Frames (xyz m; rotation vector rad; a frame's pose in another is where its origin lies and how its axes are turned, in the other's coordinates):
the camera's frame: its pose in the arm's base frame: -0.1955 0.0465 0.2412 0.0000 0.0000 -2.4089
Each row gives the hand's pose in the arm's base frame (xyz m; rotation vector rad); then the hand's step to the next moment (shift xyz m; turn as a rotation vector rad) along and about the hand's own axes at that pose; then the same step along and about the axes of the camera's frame.
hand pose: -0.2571 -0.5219 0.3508 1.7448 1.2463 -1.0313
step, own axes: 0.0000 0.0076 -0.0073 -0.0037 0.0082 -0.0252
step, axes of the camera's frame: -0.0096 0.0023 0.0038 -0.0216 -0.0064 0.0144
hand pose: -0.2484 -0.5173 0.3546 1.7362 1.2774 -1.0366
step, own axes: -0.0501 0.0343 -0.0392 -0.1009 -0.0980 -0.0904
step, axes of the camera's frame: -0.0286 0.0148 0.0647 0.0275 -0.1139 0.1193
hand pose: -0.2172 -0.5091 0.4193 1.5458 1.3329 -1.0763
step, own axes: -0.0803 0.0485 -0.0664 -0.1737 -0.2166 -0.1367
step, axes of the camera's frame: -0.0579 0.0076 0.0990 0.0923 -0.2199 0.1973
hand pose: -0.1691 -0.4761 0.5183 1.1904 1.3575 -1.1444
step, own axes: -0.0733 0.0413 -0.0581 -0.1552 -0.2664 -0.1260
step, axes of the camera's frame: -0.0668 -0.0130 0.0763 0.1381 -0.2435 0.1805
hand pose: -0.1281 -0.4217 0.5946 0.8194 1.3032 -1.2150
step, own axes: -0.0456 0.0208 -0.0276 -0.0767 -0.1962 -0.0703
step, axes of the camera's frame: -0.0408 -0.0168 0.0364 0.1204 -0.1577 0.0997
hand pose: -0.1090 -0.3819 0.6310 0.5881 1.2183 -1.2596
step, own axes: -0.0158 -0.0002 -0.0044 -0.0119 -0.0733 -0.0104
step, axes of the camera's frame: -0.0070 -0.0070 0.0130 0.0562 -0.0416 0.0270
